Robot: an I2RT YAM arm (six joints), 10 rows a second.
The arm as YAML. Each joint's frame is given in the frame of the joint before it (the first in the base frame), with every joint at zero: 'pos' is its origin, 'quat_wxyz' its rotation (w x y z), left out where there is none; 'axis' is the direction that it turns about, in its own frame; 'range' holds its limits. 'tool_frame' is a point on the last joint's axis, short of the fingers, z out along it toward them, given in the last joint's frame.
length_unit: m
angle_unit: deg
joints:
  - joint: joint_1
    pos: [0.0, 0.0, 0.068]
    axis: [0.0, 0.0, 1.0]
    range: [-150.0, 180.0]
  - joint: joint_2
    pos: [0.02, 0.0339, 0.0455]
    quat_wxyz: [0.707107, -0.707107, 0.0, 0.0]
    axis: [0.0, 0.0, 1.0]
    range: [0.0, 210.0]
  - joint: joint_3
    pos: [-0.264, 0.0, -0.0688]
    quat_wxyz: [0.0, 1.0, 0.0, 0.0]
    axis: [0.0, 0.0, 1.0]
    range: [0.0, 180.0]
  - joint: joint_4
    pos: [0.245, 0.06, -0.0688]
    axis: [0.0, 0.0, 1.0]
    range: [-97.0, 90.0]
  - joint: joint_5
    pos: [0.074, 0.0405, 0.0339]
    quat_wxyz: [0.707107, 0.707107, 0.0, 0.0]
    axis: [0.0, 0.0, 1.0]
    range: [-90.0, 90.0]
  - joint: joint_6
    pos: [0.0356, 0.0, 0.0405]
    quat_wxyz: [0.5, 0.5, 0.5, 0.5]
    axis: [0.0, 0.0, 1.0]
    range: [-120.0, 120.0]
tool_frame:
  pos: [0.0, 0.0, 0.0]
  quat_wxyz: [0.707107, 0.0, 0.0, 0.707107]
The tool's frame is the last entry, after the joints.
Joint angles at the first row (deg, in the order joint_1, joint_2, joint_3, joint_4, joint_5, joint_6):
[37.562 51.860 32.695 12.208 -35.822 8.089]
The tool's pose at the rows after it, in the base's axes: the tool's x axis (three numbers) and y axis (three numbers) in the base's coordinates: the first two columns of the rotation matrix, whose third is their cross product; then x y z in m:
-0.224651 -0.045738 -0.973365 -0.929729 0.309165 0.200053 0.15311 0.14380 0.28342
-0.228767 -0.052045 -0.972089 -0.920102 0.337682 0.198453 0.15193 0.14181 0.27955
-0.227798 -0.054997 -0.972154 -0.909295 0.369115 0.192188 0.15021 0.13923 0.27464
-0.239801 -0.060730 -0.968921 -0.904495 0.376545 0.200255 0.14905 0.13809 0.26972
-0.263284 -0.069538 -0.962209 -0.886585 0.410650 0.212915 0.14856 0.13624 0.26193
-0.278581 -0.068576 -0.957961 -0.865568 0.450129 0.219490 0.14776 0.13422 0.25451
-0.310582 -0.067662 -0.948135 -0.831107 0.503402 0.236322 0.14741 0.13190 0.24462
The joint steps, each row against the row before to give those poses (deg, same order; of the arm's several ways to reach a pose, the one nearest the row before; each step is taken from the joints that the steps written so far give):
[0.056 -0.361 -0.092 -1.174 0.770 -1.009]
[-0.001 -0.694 -0.791 -0.660 1.659 -0.311]
[0.002 -0.937 -1.232 -0.133 1.908 -0.340]
[-0.002 -0.357 -0.937 -0.141 0.357 0.163]
[-0.045 -0.330 -1.263 -0.519 1.875 0.348]
[0.067 -0.485 -1.516 0.306 2.452 0.516]
[0.060 -0.279 -1.706 -0.036 3.255 1.100]

